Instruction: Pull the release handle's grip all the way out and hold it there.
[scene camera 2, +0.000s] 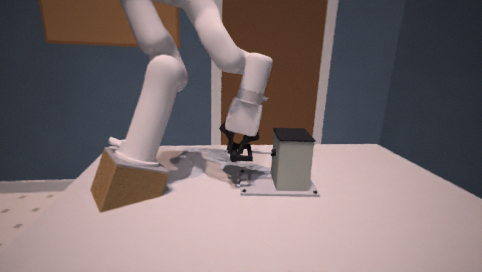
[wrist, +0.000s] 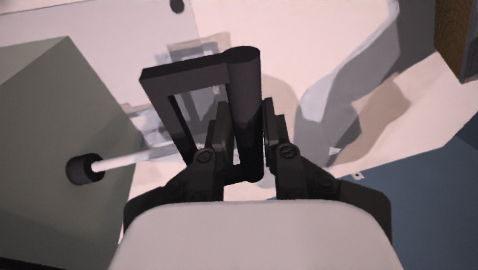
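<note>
The release handle's black grip (scene camera 2: 243, 152) (wrist: 245, 95) is a D-shaped frame with a thick round bar. My gripper (scene camera 2: 238, 151) (wrist: 246, 114) is shut on the round bar, one finger on each side of it. In the wrist view a pale rod (wrist: 132, 159) runs from the frame to a black collar (scene camera 2: 273, 152) (wrist: 85, 169) on the side of the grey-green housing (scene camera 2: 291, 162) (wrist: 55, 115). A length of the rod shows between collar and frame. In the scene view the grip stands apart from the housing, to its left, and the gripper is tilted.
The housing has a black top (scene camera 2: 293, 134) and stands on a thin light base plate (scene camera 2: 260, 189) (wrist: 125, 30) with dark bolts. The plate lies on the white table (scene camera 2: 200, 235). The arm's brown wedge-shaped base (scene camera 2: 129, 187) is at the left.
</note>
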